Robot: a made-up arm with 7 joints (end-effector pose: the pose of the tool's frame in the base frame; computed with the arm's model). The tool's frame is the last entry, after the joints.
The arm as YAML. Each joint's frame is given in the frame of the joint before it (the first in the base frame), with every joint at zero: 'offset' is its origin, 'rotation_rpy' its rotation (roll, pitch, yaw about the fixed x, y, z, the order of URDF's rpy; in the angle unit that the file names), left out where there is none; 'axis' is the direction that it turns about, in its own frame. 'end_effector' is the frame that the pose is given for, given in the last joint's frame.
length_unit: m
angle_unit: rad
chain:
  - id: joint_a
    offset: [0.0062, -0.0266, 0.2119]
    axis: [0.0, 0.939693, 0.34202]
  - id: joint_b
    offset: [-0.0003, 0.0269, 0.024]
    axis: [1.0, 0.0, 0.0]
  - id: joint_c
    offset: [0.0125, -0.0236, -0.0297]
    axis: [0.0, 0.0, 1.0]
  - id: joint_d
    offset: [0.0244, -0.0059, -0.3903]
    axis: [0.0, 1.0, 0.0]
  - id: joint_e
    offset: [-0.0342, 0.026, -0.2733]
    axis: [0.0, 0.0, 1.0]
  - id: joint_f
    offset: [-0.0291, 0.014, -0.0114]
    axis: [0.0, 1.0, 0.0]
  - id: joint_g
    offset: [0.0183, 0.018, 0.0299]
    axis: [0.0, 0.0, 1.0]
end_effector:
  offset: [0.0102, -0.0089, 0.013]
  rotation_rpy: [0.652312, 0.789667, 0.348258]
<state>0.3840 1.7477 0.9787 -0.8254 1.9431 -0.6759 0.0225</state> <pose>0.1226 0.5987 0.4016 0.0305 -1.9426 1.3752</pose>
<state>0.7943 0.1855 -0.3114 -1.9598 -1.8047 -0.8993 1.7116</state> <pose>-0.0203 0.0480 -0.1693 -0.0262 -0.2106 -0.6192</pose>
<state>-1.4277 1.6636 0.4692 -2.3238 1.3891 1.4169 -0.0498</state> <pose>-0.0450 0.1779 0.5594 1.1336 -1.4739 -0.0062</pose>
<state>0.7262 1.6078 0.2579 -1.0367 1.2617 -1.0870 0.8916</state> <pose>0.0409 0.6416 0.1810 0.1018 -1.2278 0.5930</pose>
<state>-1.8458 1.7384 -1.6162 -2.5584 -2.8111 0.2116 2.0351</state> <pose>0.2270 0.1642 0.3269 -1.4917 2.1531 1.0698</pose>
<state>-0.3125 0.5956 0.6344 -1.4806 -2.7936 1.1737 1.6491</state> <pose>0.4025 0.3515 0.0126 -2.1986 1.5565 -1.5558</pose>
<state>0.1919 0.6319 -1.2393 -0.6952 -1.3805 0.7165 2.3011</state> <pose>-0.0230 0.1954 -0.3904 0.9258 0.1759 0.1141</pose>
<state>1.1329 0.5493 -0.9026 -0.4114 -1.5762 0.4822 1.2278</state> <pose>-0.5469 0.1364 -0.1175 1.0799 1.1762 -1.2067</pose>
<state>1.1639 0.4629 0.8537 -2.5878 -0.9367 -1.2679 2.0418</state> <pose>-0.1437 0.2433 0.1707 0.0987 -0.2984 -0.4985</pose>
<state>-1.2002 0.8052 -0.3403 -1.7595 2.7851 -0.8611 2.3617</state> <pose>0.4605 0.0042 0.3182 2.2101 -1.2056 0.3380</pose>
